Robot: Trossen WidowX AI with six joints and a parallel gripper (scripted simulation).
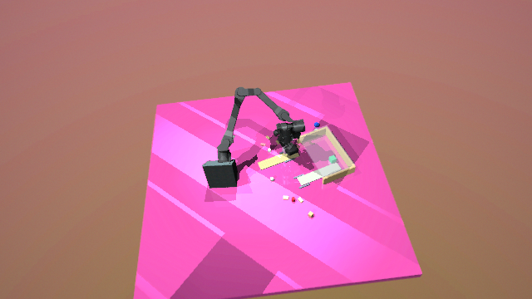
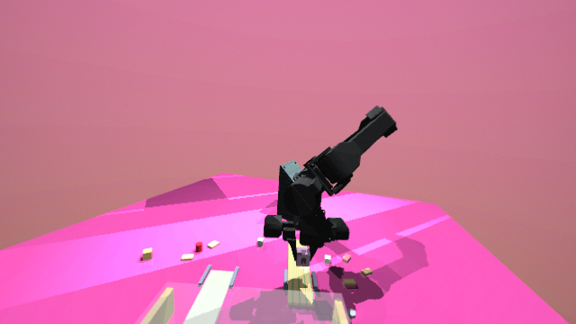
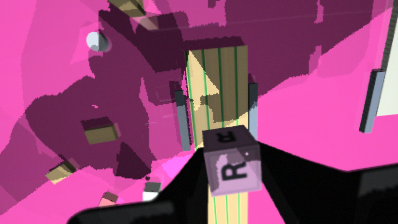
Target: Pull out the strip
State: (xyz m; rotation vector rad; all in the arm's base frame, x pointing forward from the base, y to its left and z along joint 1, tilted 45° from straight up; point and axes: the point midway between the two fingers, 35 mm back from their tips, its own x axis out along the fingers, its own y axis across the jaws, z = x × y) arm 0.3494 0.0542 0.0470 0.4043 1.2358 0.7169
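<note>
Now: gripper tip 60 mm short of the grey ball, 110 mm to the right of it and 50 mm above it. The rest, counted from my gripper tip: white strip 150 mm ahead, 160 mm to the right, 50 mm below; then blue ball 230 mm ahead, 190 mm to the left, 50 mm below.
</note>
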